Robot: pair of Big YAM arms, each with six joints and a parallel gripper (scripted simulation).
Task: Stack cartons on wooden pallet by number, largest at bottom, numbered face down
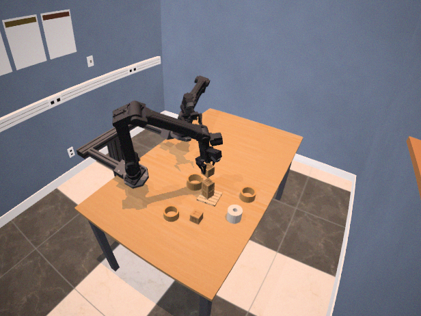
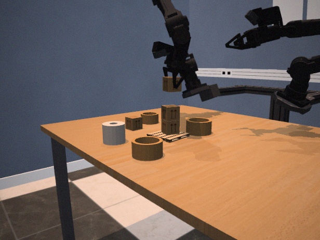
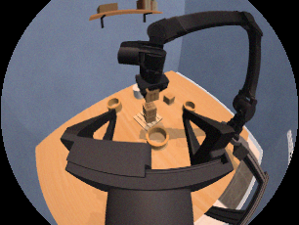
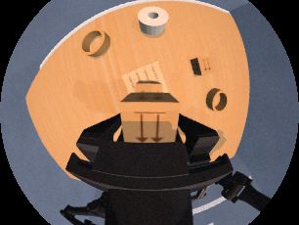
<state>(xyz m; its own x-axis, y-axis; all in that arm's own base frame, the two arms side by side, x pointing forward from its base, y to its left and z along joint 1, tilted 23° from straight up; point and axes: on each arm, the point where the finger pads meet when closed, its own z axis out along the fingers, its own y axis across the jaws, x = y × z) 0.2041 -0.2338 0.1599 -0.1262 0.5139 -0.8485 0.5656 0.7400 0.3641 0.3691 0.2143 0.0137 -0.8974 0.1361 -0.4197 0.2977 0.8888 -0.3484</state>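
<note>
Now: right hand 10 mm short of the brown carton and 100 mm above it. Also, from my right hand: wooden pallet (20 mm ahead, 190 mm below).
</note>
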